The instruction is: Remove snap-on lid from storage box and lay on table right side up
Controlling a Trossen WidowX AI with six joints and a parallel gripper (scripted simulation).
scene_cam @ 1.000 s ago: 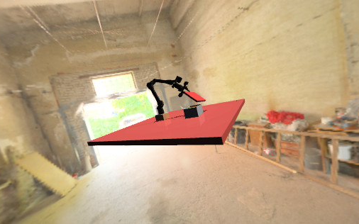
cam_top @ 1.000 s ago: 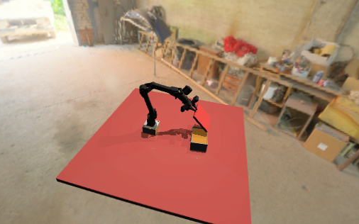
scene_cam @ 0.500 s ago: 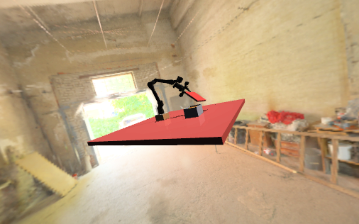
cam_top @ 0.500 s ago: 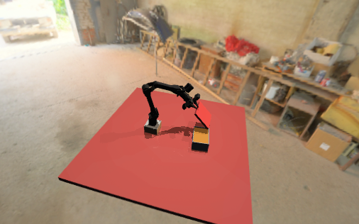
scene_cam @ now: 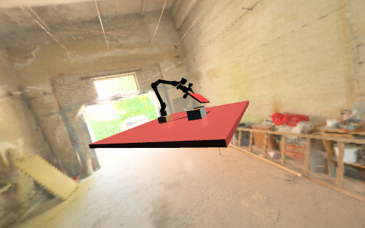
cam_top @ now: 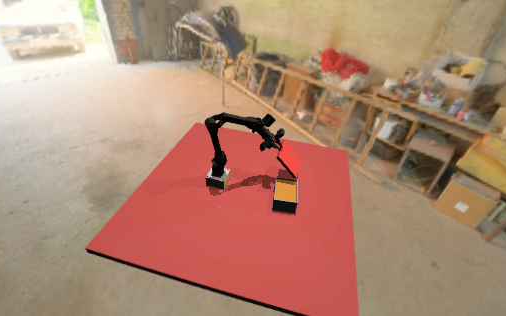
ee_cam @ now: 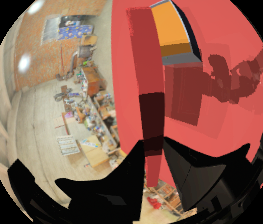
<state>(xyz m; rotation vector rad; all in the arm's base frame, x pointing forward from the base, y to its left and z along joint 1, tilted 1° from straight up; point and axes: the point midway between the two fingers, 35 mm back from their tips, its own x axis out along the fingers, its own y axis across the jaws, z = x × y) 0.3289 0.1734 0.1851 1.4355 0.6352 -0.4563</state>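
Now: gripper tip 60 mm short of the red lid, 50 mm above it and 10 mm to the left of it. Round my gripper tip: storage box (200 mm to the right, 190 mm below, 80 mm ahead).
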